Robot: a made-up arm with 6 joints.
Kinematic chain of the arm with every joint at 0, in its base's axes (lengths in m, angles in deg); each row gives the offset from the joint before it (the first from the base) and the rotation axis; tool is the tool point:
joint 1: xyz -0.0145 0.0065 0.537 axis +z
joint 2: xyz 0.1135 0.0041 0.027 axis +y
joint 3: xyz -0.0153 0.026 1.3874 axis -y
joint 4: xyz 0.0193 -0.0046 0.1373 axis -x
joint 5: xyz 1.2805 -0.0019 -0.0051 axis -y
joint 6: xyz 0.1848 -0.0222 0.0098 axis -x
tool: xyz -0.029 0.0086 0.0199
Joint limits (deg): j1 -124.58..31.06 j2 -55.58..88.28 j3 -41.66..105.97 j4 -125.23..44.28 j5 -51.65..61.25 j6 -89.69..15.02
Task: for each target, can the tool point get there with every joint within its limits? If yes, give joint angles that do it. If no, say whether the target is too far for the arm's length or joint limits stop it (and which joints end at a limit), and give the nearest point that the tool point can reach.
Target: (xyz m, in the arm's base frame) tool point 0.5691 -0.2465 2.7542
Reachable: yes | joints -25.37 -23.87 14.55 -22.16 -39.49 -65.69
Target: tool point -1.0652 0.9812 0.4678
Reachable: no: joint limits stop it (at a limit: joint 2, joint 3, joint 5) | nearest point -1.7801 1.6444 1.4905 | short by 1.413 m
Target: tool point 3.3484 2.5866 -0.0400
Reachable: no: too far | nearest point 2.4400 1.5847 0.2756 | short by 1.389 m
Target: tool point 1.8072 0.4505 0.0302
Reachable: yes | joints 12.13 57.19 -17.68 21.40 34.90 2.64
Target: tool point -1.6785 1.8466 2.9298
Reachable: no: too far | nearest point -1.3532 1.4869 2.4875 | short by 0.656 m
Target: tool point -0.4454 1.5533 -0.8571
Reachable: no: joint limits stop it (at a limit: joint 1, joint 2, joint 3, joint 5, joint 6) | nearest point 0.5069 0.4949 -0.5485 | short by 1.457 m
